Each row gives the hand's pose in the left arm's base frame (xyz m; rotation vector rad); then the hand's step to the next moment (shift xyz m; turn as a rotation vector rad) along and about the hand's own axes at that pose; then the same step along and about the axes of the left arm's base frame.
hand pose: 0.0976 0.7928 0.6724 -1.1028 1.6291 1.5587
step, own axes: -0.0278 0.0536 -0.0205 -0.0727 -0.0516 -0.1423
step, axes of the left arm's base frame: -0.0323 -0.0186 0.0518 0.0944 -0.1274 0.0552
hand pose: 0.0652 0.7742 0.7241 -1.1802 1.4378 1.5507
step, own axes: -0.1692 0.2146 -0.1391 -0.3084 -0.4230 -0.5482
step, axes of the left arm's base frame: -0.1210 -0.1518 0.2374 0.5817 -0.4583 0.1619
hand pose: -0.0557 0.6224 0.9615 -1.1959 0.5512 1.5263
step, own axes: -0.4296 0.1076 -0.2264 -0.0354 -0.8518 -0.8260
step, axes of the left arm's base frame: -0.0403 -0.4170 0.2681 1.1041 -0.4273 -0.0865
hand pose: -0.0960 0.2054 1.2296 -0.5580 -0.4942 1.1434
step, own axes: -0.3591 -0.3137 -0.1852 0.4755 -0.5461 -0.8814
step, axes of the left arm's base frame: 0.2152 -0.4630 0.0305 1.0965 0.1373 -0.2830
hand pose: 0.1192 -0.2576 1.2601 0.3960 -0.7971 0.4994
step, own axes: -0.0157 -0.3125 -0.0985 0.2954 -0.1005 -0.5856
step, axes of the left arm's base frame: 0.2228 -0.2081 -0.1210 0.5689 0.2992 -0.1646
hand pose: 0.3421 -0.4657 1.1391 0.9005 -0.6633 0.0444
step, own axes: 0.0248 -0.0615 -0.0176 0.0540 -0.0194 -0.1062
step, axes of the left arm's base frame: 0.0477 -0.0318 -0.0377 0.1039 0.0534 -0.0305
